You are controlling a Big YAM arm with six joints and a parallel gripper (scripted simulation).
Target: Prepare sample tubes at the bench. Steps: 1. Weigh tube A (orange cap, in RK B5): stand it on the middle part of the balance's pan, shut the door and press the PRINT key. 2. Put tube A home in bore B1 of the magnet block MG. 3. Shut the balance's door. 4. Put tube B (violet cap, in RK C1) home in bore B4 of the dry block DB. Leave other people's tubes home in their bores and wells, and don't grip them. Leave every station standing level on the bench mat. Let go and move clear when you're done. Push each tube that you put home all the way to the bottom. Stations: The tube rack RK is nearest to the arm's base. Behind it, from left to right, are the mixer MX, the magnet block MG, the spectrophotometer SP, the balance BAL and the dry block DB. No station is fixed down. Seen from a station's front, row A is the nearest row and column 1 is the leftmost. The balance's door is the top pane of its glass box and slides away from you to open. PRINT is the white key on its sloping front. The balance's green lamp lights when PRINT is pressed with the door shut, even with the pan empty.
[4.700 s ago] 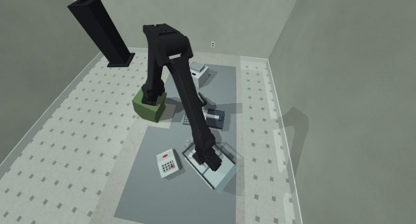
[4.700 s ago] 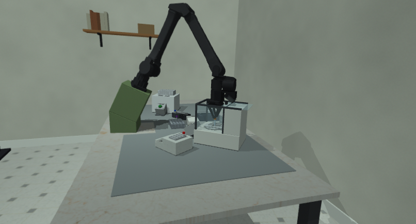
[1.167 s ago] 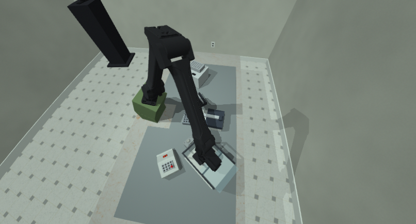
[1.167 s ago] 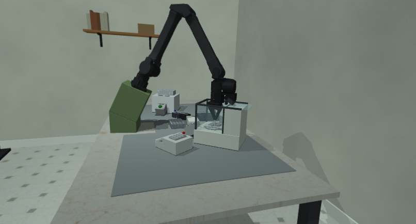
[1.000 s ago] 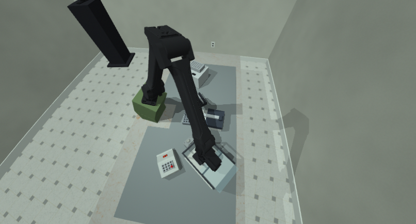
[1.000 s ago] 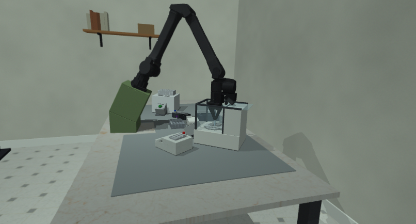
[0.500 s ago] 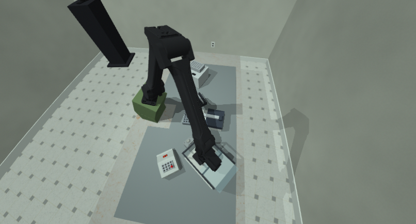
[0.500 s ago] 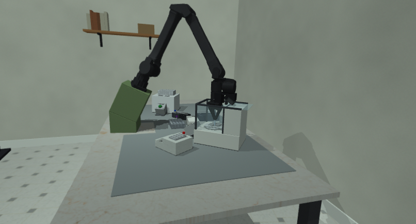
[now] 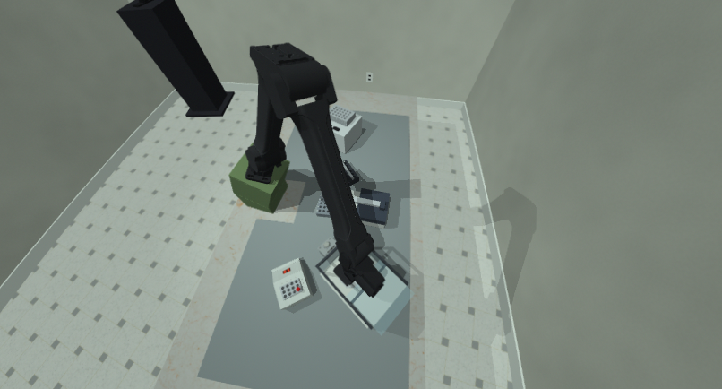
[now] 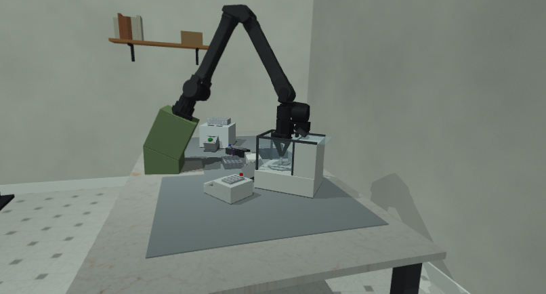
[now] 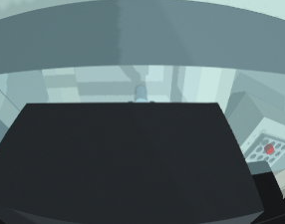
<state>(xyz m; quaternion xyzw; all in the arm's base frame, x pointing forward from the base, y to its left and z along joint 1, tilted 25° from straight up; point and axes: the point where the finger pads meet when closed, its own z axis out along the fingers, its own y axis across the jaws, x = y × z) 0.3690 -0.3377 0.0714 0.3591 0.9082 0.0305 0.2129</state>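
Right now my hand is 50 mm above the balance pan. The rest, counted from my hand: balance door (70 mm ahead, 60 mm to the right, 80 mm above); red-capped tube (190 mm behind, 60 mm to the right, 70 mm below); dry block DB (230 mm behind, 30 mm to the right, 100 mm below).
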